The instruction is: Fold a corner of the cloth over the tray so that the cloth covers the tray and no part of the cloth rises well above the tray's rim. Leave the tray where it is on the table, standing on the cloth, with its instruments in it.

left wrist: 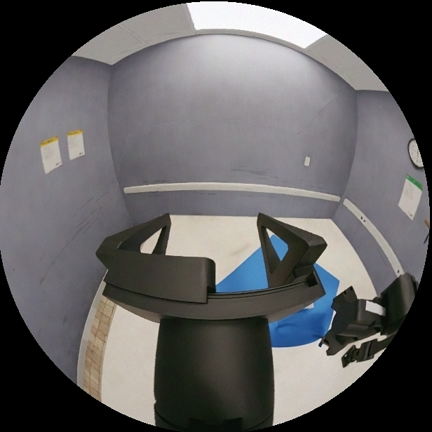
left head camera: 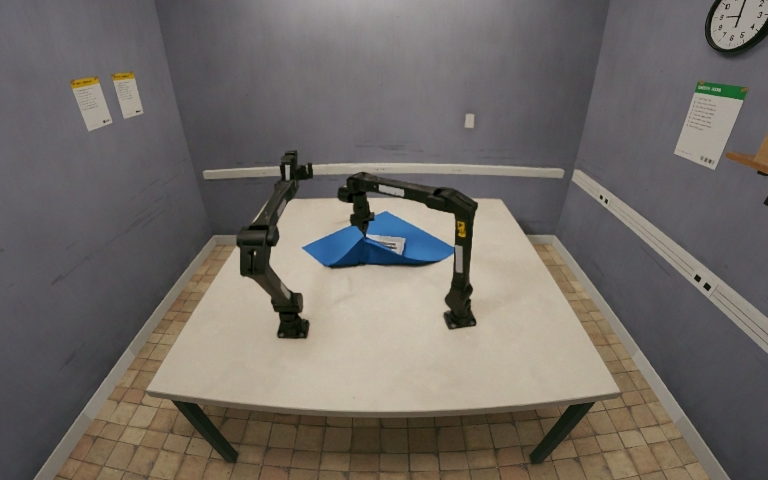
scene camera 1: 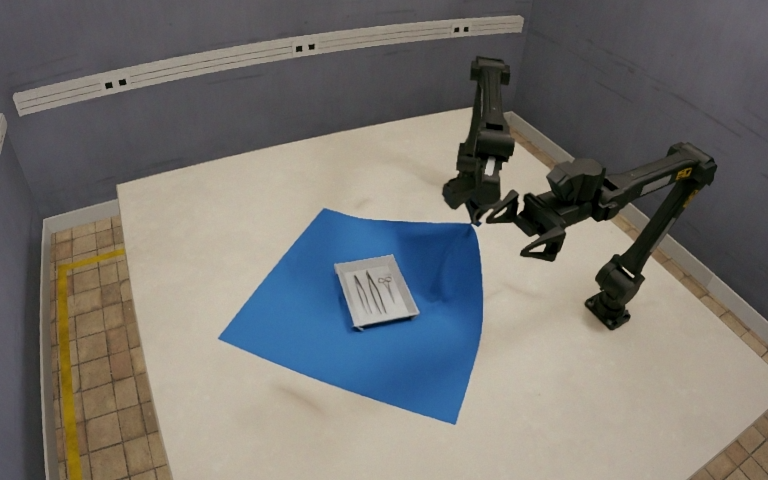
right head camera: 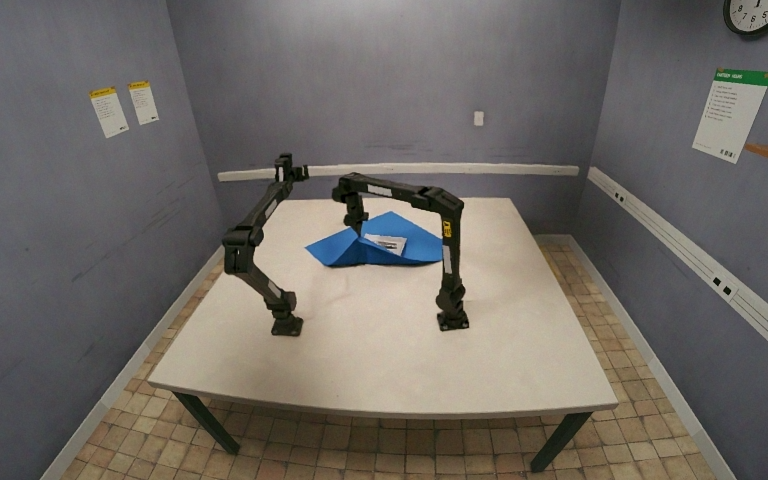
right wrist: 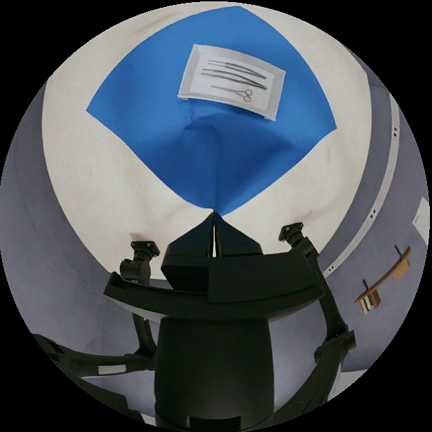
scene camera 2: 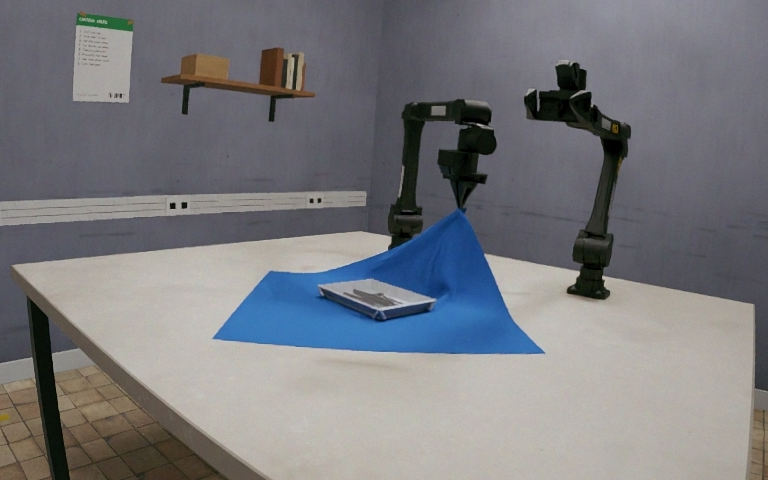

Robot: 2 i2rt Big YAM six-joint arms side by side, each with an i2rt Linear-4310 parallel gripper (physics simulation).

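My right gripper [left head camera: 364, 233] [scene camera 1: 474, 222] [scene camera 2: 461, 208] [right wrist: 213, 217] is shut on a corner of the blue cloth [left head camera: 419, 234] [scene camera 1: 294, 305] [scene camera 2: 294, 316] [right wrist: 150, 90] and holds it well above the table; the cloth slopes down from it in folds toward the tray. The white tray [scene camera 1: 342, 277] [scene camera 2: 399, 313] [right wrist: 191, 75] stands upright on the flat part of the cloth. Two tweezers and scissors [scene camera 1: 385, 280] [right wrist: 246, 94] lie in it, uncovered. The raised cloth hides part of the tray in the head views. My left gripper [scene camera 1: 505, 236] [scene camera 2: 555, 103] [left wrist: 213, 217] is open and empty, high above the table.
The pale table [left head camera: 368, 356] [scene camera 1: 254, 418] [scene camera 2: 339, 418] carries both arm bases. In the left head camera, the right arm reaches across from the right, over the cloth. A wall shelf [scene camera 2: 243, 86] with a box and books is on the wall behind the table in scene camera 2.
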